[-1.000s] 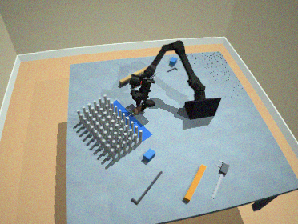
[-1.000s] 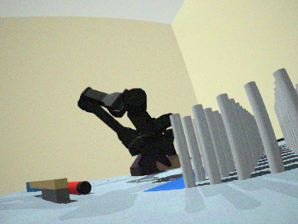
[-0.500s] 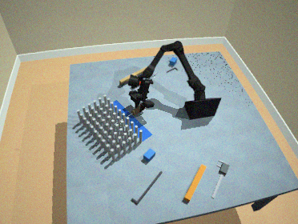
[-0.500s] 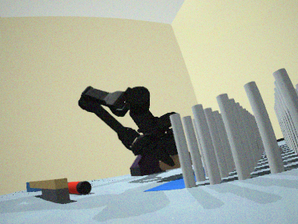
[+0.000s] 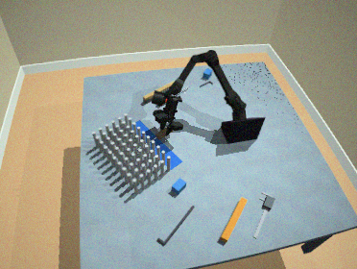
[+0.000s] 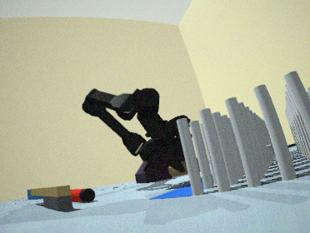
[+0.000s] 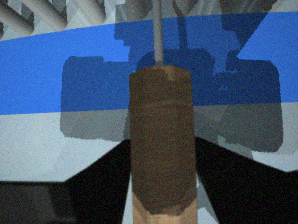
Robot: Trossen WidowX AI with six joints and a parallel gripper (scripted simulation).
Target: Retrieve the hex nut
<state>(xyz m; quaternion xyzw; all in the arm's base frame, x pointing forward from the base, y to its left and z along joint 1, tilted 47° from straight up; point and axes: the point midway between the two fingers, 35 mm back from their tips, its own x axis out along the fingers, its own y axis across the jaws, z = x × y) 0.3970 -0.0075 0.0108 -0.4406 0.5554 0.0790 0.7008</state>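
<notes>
The blue taped strip lies 60 mm ahead of my gripper tip, 40 mm to the left of it and 30 mm below it. The rest, counted from my gripper tip: wooden-handled tool: 80 mm ahead, 60 mm to the left; then orange bar: 280 mm behind, 500 mm to the left, 20 mm below; then key: 310 mm behind, 440 mm to the right, 30 mm below.
</notes>
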